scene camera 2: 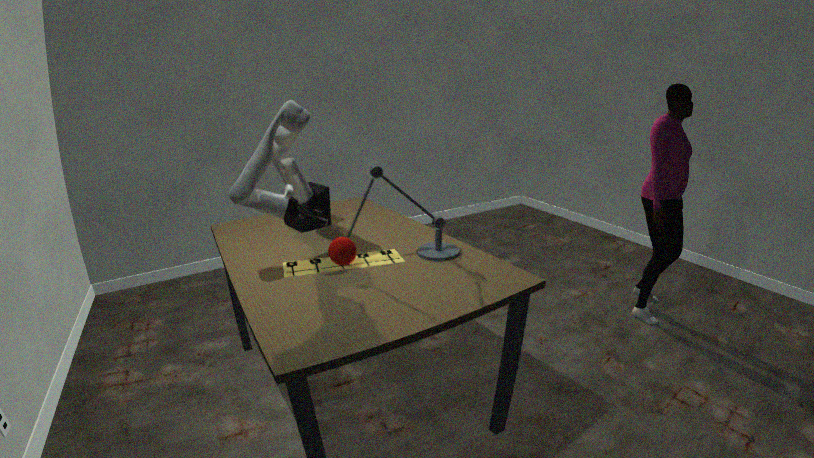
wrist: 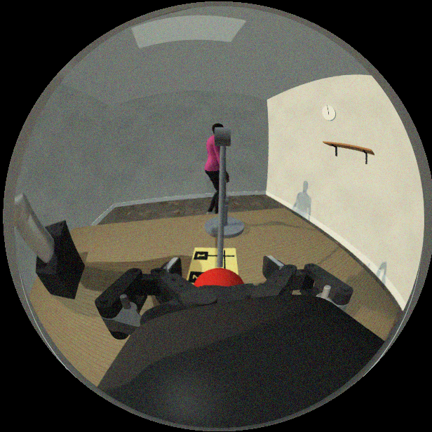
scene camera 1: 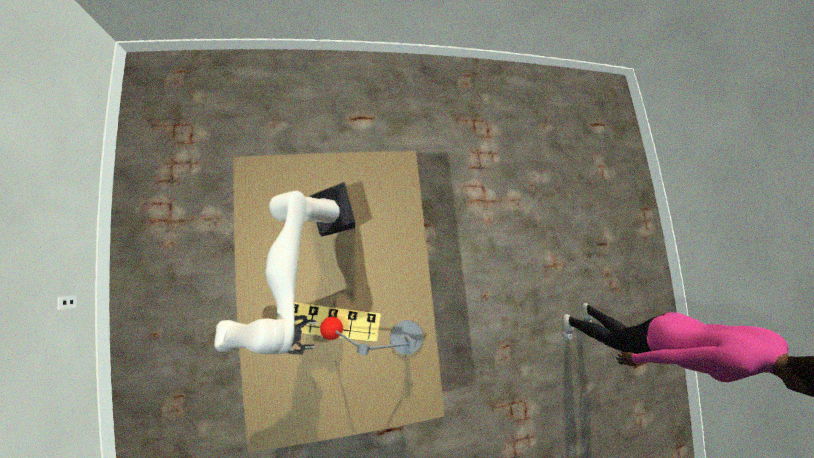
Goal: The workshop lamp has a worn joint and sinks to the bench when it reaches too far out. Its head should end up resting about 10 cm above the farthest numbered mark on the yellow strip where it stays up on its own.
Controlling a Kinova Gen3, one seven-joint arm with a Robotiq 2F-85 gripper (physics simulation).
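Frame: origin at the arm's base, x left, y down, z back, level; millimetres.
Where they show: gripper, fingertip midpoint: (scene camera 2: pixel 324 219) (scene camera 1: pixel 315 334); arm's base, origin of the base link: (scene camera 2: pixel 304 197) (scene camera 1: pixel 330 212).
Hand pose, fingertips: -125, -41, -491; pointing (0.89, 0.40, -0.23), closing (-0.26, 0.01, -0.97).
Each offset is from my fingertips to the top centre of the thing, as dx, dy, dz. "*": to the spot under its first point. Level surfaces: height alone.
The lamp's red round head {* +57, +75, -4} (scene camera 1: pixel 331 328) (scene camera 2: pixel 342 251) (wrist: pixel 219 279) hangs over the middle of the yellow numbered strip {* +183, +174, -77} (scene camera 1: pixel 362 334) (scene camera 2: pixel 397 258) (wrist: pixel 207 265). It hides part of the strip; its exact height is unclear. The lamp's elbow joint {* +177, -165, -50} (scene camera 1: pixel 363 348) (scene camera 2: pixel 376 171) (wrist: pixel 222 136) is raised, and its grey round base (scene camera 1: pixel 413 346) (scene camera 2: pixel 438 252) (wrist: pixel 212 227) stands beyond the strip's mark 1 end. My gripper (scene camera 1: pixel 311 334) (wrist: pixel 222 266) is open and empty, its fingertips pointing at the head from the side away from the lamp base. In scene camera 2 it blends into the black mount.
The arm's black mount (scene camera 1: pixel 346 210) (scene camera 2: pixel 321 199) (wrist: pixel 60 270) stands on the wooden table {dy +175} (scene camera 1: pixel 392 227) (scene camera 2: pixel 466 284) (wrist: pixel 110 242), to one side of the strip. A person in pink (scene camera 1: pixel 717 347) (scene camera 2: pixel 668 153) (wrist: pixel 212 157) stands on the floor away from the table.
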